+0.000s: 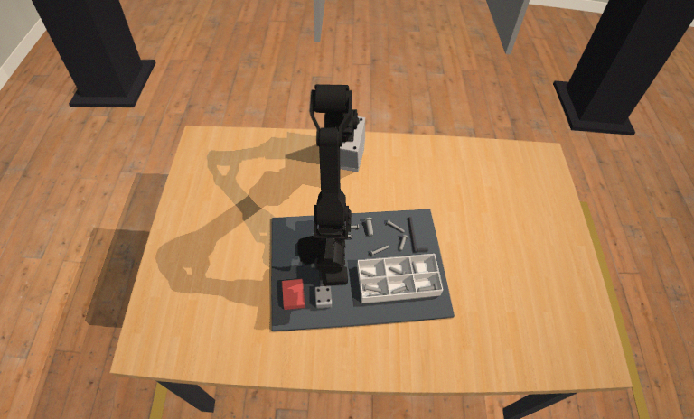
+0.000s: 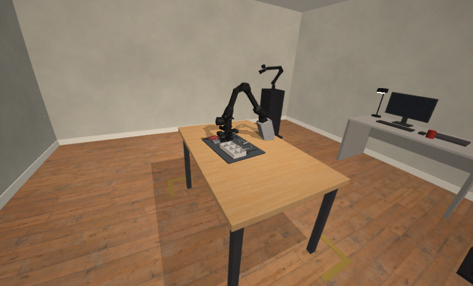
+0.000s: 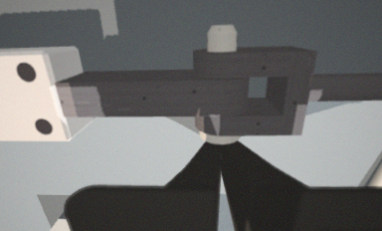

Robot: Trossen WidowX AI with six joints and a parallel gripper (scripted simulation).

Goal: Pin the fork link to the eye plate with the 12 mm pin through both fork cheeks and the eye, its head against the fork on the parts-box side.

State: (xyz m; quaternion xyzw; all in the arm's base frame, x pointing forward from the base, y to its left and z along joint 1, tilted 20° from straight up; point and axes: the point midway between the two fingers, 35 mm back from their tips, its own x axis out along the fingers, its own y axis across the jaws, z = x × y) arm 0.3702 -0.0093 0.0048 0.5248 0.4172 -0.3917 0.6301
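My gripper is now 3 cm to the left of the dark eye plate bar, 3 cm above it and 2 cm short of it. Round my hand: pale pin: 3 cm to the right, 3 cm below; light grey block: 10 cm ahead, 2 cm to the right, 2 cm below; red block: 10 cm to the right, 9 cm ahead, 3 cm below.
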